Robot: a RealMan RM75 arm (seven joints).
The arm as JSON. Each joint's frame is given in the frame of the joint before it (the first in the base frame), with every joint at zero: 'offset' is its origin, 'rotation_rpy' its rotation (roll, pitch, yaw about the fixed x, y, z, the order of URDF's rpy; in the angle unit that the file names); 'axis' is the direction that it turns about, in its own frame. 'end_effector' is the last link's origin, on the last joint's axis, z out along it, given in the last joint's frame.
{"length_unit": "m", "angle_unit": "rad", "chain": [
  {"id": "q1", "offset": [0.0, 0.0, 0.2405], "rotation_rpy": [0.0, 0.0, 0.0], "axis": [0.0, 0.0, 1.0]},
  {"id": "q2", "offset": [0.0, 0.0, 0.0], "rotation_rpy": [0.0, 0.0, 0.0], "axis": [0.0, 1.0, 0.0]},
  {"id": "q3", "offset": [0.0, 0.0, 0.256], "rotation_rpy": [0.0, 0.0, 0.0], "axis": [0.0, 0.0, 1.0]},
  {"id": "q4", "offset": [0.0, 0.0, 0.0], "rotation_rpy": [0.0, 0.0, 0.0], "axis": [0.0, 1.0, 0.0]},
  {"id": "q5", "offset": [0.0, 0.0, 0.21], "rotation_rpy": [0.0, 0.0, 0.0], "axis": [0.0, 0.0, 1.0]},
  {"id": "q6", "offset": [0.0, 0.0, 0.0], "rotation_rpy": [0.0, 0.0, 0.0], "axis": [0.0, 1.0, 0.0]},
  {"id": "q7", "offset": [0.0, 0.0, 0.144], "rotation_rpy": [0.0, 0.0, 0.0], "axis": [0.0, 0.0, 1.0]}
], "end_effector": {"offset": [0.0, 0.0, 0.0], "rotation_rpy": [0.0, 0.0, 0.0]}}
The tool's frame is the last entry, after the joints.
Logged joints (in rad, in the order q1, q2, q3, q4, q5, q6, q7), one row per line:
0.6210, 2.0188, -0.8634, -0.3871, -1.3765, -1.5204, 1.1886
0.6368, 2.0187, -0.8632, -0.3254, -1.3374, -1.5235, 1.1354
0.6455, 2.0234, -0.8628, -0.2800, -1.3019, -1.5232, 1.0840
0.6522, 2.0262, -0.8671, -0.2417, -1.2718, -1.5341, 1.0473
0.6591, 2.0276, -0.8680, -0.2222, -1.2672, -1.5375, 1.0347
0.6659, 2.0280, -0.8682, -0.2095, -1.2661, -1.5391, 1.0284
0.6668, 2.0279, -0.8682, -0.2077, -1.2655, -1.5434, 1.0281
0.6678, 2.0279, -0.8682, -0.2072, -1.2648, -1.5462, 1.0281
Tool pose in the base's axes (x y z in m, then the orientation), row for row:
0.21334, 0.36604, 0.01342, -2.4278, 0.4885, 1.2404
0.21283, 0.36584, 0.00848, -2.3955, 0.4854, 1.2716
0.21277, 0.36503, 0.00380, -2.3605, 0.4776, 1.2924
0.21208, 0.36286, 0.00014, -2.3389, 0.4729, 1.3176
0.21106, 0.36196, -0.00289, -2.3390, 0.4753, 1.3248
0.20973, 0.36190, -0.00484, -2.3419, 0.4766, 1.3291
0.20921, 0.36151, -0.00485, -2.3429, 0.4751, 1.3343
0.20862, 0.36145, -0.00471, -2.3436, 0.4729, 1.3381
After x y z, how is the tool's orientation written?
As a rotation vector, in radians.
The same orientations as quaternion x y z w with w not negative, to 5 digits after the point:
-0.86144, 0.17333, 0.44012, 0.18486
-0.85328, 0.17290, 0.45294, 0.19201
-0.84570, 0.17111, 0.46303, 0.20278
-0.83958, 0.16975, 0.47297, 0.20639
-0.83874, 0.17044, 0.47506, 0.20443
-0.83872, 0.17069, 0.47600, 0.20208
-0.83839, 0.17001, 0.47747, 0.20055
-0.83818, 0.16913, 0.47857, 0.19954

